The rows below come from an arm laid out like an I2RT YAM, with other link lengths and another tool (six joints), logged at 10 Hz.
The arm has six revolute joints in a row. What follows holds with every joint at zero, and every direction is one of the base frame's.
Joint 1 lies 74.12 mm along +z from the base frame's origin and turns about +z.
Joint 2 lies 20.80 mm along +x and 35.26 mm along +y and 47.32 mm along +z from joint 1 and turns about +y.
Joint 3 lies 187.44 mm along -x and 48.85 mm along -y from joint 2 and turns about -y.
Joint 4 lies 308.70 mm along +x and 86.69 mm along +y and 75.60 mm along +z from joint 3 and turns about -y.
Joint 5 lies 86.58 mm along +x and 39.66 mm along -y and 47.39 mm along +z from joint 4 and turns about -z.
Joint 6 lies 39.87 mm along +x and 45.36 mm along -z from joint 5 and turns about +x.
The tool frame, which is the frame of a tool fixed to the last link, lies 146.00 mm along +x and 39.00 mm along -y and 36.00 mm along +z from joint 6; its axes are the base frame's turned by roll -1.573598, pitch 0.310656 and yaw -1.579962 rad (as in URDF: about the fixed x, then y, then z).
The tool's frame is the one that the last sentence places.
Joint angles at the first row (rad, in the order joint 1, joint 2, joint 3, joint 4, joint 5, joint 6):
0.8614 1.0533 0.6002 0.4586 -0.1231 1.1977
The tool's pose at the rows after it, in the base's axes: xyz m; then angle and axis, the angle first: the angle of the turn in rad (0 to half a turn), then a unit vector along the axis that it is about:
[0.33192 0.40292 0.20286 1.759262 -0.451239 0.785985 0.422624]
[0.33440 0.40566 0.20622 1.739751 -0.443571 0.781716 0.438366]
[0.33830 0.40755 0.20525 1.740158 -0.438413 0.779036 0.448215]
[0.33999 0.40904 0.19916 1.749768 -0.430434 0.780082 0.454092]
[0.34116 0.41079 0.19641 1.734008 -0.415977 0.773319 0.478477]
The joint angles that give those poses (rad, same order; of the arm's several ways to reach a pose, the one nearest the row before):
0.8600 1.0939 0.6238 0.5039 -0.1338 1.2157
0.8577 1.1245 0.6307 0.5595 -0.1376 1.2321
0.8484 1.1538 0.6424 0.5872 -0.1524 1.2475
0.8457 1.1774 0.6443 0.6077 -0.1561 1.2655
0.8418 1.2167 0.6341 0.6967 -0.1638 1.2986

